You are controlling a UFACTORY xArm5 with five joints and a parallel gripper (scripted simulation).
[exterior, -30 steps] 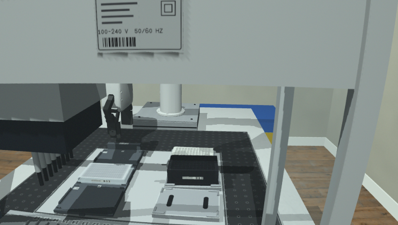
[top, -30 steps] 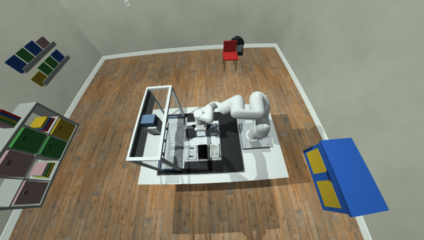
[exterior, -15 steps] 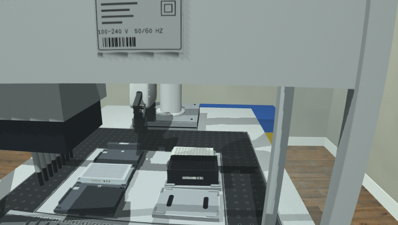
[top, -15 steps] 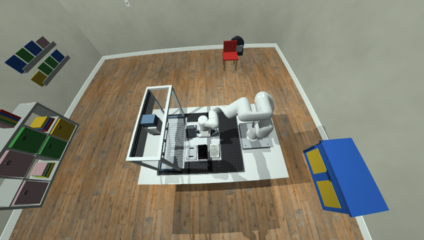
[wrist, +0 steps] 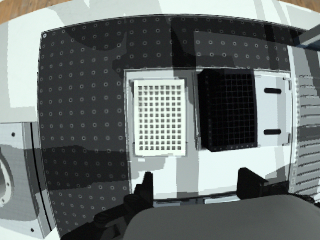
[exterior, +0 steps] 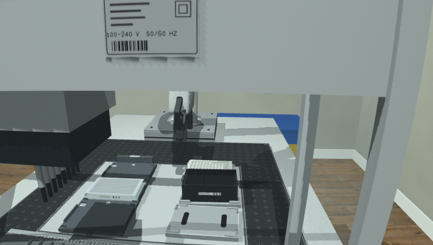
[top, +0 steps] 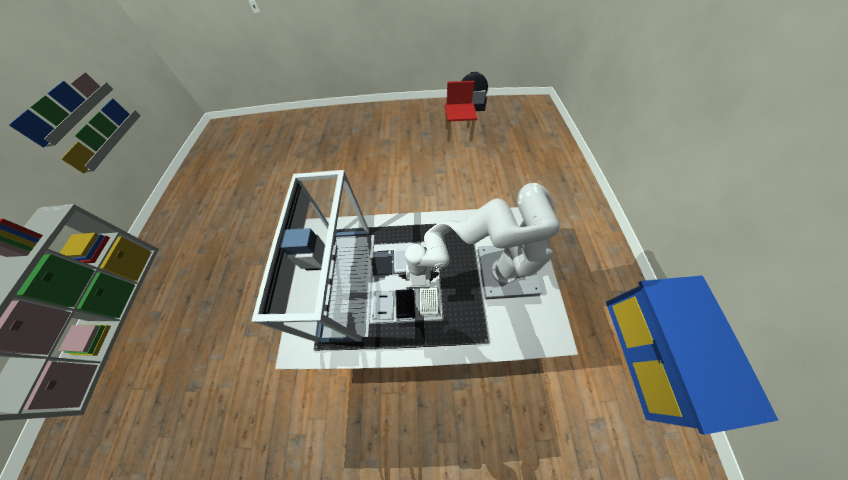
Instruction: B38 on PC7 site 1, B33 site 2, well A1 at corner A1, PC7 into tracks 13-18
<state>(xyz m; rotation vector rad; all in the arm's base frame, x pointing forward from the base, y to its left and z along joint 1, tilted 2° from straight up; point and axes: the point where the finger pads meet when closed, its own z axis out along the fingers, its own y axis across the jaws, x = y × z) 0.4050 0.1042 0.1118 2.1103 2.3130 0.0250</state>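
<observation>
Now: hand 4 cm past the white 96-well plate, 6 cm to the right of it and 12 cm above it. The rest, counted from my hand: plate nest S1: 4 cm behind, 6 cm to the left, 14 cm below.
</observation>
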